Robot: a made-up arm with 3 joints. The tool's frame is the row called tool. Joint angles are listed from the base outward.
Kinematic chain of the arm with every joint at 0, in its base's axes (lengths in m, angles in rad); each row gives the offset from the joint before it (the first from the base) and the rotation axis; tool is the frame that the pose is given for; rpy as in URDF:
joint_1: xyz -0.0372 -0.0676 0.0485 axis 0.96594 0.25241 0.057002
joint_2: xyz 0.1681 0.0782 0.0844 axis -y
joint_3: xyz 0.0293 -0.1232 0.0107 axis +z
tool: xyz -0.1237 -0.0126 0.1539 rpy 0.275 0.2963 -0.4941
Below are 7 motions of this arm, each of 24 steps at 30 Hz.
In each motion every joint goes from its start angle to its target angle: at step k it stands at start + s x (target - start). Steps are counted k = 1, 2, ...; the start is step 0. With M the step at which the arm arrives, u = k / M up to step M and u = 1 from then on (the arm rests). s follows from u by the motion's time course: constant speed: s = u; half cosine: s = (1 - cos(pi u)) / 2; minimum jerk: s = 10 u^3 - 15 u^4 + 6 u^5.
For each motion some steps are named. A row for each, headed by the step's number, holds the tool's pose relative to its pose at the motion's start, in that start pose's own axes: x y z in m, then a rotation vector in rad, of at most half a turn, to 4 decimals.
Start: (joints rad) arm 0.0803 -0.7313 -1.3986
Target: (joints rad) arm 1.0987 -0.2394 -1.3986
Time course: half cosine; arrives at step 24
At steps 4, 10, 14, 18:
4: 0.0121 0.0030 0.0050 -0.0135 0.0599 0.0289
10: 0.0705 0.0233 0.0175 -0.0761 0.3415 0.1348
14: 0.1216 0.0474 0.0126 -0.1334 0.5910 0.1907
18: 0.1634 0.0711 -0.0041 -0.1880 0.8104 0.2123

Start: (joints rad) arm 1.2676 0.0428 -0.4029
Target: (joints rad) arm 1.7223 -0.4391 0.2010
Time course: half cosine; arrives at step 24
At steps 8, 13, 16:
8: 0.0471 -0.0049 0.0193 -0.0793 0.2138 0.0872
13: 0.1148 -0.0109 0.0293 -0.1463 0.4960 0.2203
16: 0.1569 -0.0139 0.0262 -0.1676 0.6657 0.3091

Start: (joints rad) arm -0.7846 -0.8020 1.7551
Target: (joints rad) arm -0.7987 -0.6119 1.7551
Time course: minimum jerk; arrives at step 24
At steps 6, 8, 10, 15, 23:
6: -0.0013 0.0036 0.0001 -0.0182 -0.0068 -0.0050
8: -0.0026 0.0073 0.0002 -0.0370 -0.0138 -0.0101
10: -0.0042 0.0121 0.0002 -0.0611 -0.0228 -0.0167
15: -0.0085 0.0254 -0.0005 -0.1278 -0.0474 -0.0348
23: -0.0114 0.0351 -0.0016 -0.1764 -0.0651 -0.0479

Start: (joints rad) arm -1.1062 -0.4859 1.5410
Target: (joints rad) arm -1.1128 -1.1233 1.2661
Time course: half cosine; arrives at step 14
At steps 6, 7, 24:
6: 0.0157 -0.0232 -0.0001 0.2286 0.1198 -0.0785
7: 0.0203 -0.0296 -0.0007 0.2915 0.1578 -0.1024
24: 0.0421 -0.0563 -0.0072 0.5579 0.3496 -0.2156

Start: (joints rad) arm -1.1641 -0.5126 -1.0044
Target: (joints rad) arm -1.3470 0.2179 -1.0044
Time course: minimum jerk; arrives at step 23
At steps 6, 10, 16, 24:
6: -0.0042 -0.0157 -0.0027 0.0872 -0.0188 0.0218
10: -0.0123 -0.0506 -0.0141 0.2848 -0.0635 0.0776
16: -0.0197 -0.1043 -0.0490 0.6163 -0.1435 0.1929
24: -0.0198 -0.1212 -0.0662 0.7376 -0.1738 0.2426

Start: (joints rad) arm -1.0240 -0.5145 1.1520
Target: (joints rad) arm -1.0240 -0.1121 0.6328
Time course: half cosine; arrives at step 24
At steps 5, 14, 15, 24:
5: -0.0084 0.0085 -0.0059 -0.0078 -0.0482 -0.0472
14: -0.0415 0.0506 -0.0455 -0.0206 -0.3095 -0.2723
15: -0.0442 0.0553 -0.0510 -0.0190 -0.3418 -0.2970
24: -0.0541 0.0778 -0.0802 -0.0014 -0.5065 -0.4139

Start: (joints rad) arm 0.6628 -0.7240 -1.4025
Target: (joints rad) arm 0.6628 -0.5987 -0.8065
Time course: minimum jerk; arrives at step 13
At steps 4, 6, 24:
4: 0.0086 -0.0125 0.0058 -0.0102 0.0342 0.0994
6: 0.0233 -0.0295 0.0135 -0.0240 0.0806 0.2468
24: 0.0633 -0.0598 0.0267 -0.0522 0.1681 0.5826

